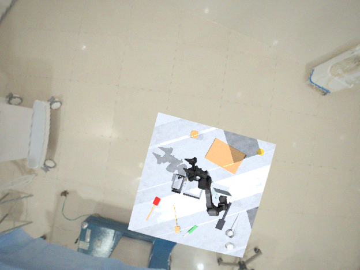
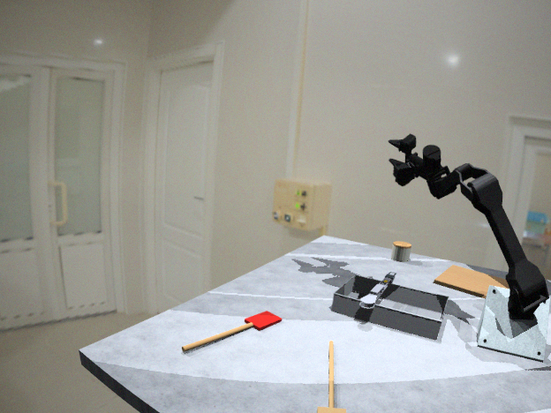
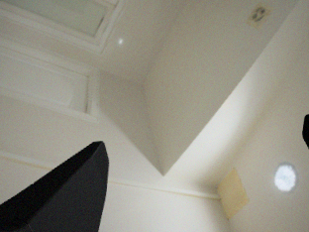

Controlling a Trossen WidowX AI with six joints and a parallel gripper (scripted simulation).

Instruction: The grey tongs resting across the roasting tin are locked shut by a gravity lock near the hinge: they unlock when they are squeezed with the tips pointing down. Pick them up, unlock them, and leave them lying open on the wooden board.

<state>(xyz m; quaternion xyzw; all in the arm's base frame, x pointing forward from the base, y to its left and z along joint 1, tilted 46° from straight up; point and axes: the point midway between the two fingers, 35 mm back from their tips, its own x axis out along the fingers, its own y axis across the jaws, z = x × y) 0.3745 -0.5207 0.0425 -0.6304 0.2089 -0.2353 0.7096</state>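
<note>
The yellow lock piece is 39 cm below my gripper tip, 25 cm to the left of it and 7 cm behind it. From my gripper tip the other things lie so: cork-lidded jar: 42 cm below, 22 cm to the right, 9 cm behind; wooden board: 44 cm below, 44 cm behind, 4 cm to the right; grey roasting tin: 42 cm below, 32 cm to the left, 10 cm behind.
</note>
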